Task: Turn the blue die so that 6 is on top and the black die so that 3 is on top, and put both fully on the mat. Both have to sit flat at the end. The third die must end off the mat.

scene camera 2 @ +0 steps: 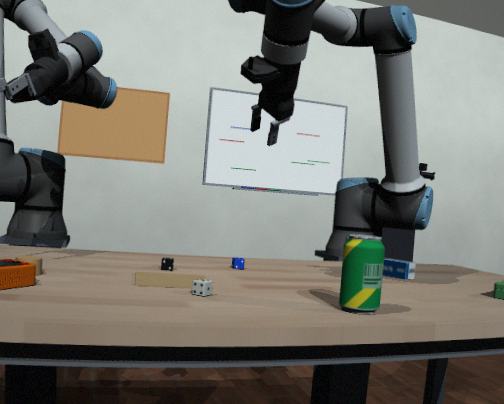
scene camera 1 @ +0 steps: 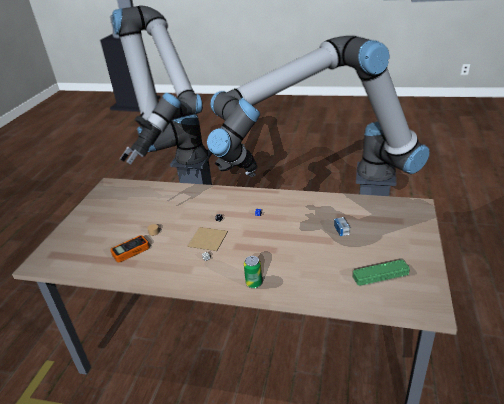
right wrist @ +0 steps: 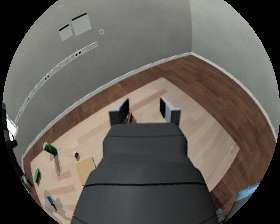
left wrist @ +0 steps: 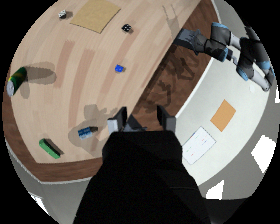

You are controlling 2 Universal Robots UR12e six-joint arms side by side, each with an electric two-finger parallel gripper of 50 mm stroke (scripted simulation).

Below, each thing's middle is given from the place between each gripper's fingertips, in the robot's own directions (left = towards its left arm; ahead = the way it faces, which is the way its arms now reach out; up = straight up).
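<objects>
My left hand (scene camera 2: 263,136) is 11 cm short of the tan mat (scene camera 2: 147,279) and 19 cm to the left of it, and I see that the hand is 32 cm above the mat.
As for my right gripper, it is 70 mm short of the tan mat, 340 mm above it and 360 mm to the right of it.
</objects>
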